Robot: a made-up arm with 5 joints. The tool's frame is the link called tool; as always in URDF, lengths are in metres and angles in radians. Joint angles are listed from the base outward. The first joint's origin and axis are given. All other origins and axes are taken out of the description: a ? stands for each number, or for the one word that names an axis. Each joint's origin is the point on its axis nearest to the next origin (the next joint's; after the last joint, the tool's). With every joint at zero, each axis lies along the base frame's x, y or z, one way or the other. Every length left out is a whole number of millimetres.
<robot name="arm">
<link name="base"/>
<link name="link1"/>
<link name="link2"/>
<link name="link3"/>
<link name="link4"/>
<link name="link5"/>
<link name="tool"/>
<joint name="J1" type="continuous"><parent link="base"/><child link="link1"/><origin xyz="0 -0.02 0.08" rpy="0 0 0"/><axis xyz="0 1 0"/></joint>
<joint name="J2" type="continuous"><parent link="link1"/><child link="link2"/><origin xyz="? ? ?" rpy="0 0 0"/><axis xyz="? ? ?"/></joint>
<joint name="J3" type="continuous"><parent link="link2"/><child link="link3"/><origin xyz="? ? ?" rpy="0 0 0"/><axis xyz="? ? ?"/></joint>
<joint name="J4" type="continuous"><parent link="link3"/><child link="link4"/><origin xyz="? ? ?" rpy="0 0 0"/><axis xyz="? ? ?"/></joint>
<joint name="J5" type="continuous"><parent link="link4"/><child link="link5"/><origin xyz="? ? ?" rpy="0 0 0"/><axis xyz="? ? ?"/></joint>
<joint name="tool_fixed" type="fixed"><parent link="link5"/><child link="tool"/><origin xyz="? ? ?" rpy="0 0 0"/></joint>
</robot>
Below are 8 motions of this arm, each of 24 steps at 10 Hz.
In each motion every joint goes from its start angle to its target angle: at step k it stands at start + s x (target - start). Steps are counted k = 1, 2, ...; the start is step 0. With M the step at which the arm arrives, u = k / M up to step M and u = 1 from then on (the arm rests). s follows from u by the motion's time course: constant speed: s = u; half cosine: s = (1 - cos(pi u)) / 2; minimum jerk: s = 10 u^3 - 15 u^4 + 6 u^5.
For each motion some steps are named. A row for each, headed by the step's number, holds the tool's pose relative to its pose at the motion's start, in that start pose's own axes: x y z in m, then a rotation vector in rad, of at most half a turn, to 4 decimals.
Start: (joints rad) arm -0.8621 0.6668 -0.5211 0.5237 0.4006
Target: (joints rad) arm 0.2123 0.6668 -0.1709 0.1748 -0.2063
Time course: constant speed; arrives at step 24
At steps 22, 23, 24:
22: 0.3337 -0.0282 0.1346 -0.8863 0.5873 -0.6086
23: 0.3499 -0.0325 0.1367 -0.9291 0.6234 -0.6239
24: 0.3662 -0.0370 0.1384 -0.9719 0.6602 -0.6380

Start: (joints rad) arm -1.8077 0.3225 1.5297 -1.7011 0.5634
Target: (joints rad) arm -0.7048 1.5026 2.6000 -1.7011 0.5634
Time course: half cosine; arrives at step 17
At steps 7, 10, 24:
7: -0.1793 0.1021 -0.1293 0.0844 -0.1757 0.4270
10: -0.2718 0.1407 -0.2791 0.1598 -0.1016 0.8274
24: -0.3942 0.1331 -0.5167 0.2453 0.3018 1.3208

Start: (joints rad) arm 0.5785 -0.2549 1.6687 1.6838 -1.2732
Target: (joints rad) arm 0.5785 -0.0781 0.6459 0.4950 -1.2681
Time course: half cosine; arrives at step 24
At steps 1, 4, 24:
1: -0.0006 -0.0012 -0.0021 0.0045 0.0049 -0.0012
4: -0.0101 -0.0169 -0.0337 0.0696 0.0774 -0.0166
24: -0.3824 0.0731 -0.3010 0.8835 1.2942 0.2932

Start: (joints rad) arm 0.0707 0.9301 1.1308 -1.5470 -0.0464
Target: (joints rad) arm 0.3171 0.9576 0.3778 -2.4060 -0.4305
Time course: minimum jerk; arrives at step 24
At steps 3, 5, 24:
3: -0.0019 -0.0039 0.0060 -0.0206 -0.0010 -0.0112
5: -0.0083 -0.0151 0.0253 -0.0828 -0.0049 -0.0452
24: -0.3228 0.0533 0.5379 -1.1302 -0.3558 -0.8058

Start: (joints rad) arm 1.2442 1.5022 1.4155 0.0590 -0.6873
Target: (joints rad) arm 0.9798 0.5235 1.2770 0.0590 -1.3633
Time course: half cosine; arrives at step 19
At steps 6, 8, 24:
6: -0.0115 -0.0751 -0.1017 0.0761 0.0192 -0.0099
8: -0.0232 -0.1128 -0.1744 0.1263 0.0237 -0.0169
24: -0.0871 -0.1575 -0.4809 0.3209 -0.0299 -0.0696

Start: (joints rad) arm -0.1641 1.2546 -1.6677 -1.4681 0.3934
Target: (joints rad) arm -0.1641 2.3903 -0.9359 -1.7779 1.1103
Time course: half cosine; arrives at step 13
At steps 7, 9, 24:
7: -0.3712 -0.1385 -0.2879 0.7929 0.4004 -0.5593
9: -0.5962 -0.1420 -0.3278 1.0353 0.4771 -0.9012
24: -0.8300 -0.1088 -0.3021 1.2042 0.4852 -1.2834

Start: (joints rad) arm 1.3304 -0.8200 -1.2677 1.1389 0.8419
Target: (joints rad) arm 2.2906 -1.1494 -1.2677 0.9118 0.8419
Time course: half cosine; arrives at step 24
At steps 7, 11, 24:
7: -0.1148 0.0450 0.0438 0.1027 0.1294 0.0199
11: -0.2484 0.0773 0.1222 0.2147 0.2925 0.0541
24: -0.4976 0.0391 0.3789 0.4239 0.6839 0.1885

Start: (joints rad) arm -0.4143 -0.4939 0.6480 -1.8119 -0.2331
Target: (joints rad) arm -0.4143 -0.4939 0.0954 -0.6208 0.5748
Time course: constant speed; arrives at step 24
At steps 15, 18, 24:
15: -0.0560 0.3455 0.1705 0.1316 0.0602 0.7324
18: -0.0968 0.4089 0.1749 0.1470 0.1476 0.8658
24: -0.1994 0.5130 0.1596 0.1649 0.3922 1.0931

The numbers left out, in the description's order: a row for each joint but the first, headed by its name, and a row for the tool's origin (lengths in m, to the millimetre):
J2: xyz 0.05 0 0.42, axis 0 0 -1
J3: xyz -0.39 0.04 0, axis 0 -1 0
J4: xyz -0.33 0 0.07, axis 0 0 1
J5: xyz 0.45 -0.15 0, axis 1 0 0
tool: xyz 0 0.04 -0.03

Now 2 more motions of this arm.
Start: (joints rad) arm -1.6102 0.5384 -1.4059 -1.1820 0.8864
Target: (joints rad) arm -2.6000 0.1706 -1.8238 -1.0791 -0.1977
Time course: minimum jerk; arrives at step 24
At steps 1, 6, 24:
1: 0.0004 -0.0001 -0.0003 -0.0005 0.0002 0.0005
6: 0.0618 -0.0147 -0.0511 -0.0816 0.0182 0.0785
24: 0.4723 0.1134 -0.4672 -0.7135 -0.3679 0.5875

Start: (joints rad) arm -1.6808 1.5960 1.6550 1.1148 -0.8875
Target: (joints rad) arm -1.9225 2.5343 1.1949 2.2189 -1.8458
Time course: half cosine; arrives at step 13
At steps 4, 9, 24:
4: 0.0846 0.1369 0.0220 -0.1732 -0.0361 0.2967
9: 0.1998 0.4900 0.0215 -0.2918 -0.3141 0.8693
24: 0.2283 0.5963 0.0107 -0.2320 -0.4466 0.9547

